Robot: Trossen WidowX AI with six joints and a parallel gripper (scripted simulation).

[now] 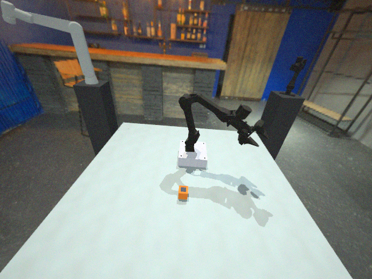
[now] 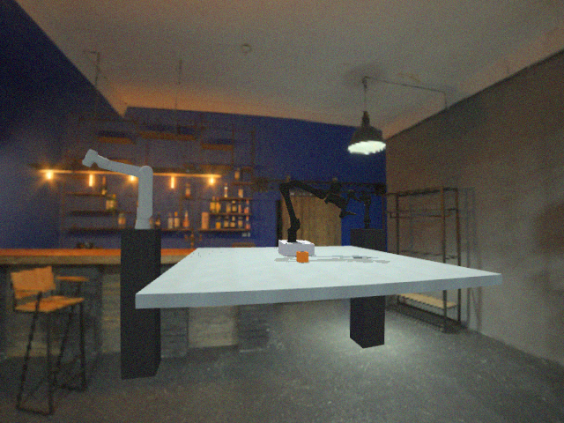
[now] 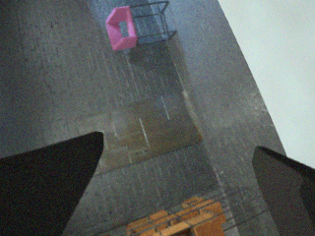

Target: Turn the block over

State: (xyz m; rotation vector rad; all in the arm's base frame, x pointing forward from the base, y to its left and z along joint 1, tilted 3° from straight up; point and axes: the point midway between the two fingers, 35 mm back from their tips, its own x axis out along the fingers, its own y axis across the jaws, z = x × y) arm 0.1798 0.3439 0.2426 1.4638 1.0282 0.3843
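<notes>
Right now the orange block is 12 cm ahead of my gripper tip, 43 cm to the right of it and 25 cm below it.
</notes>
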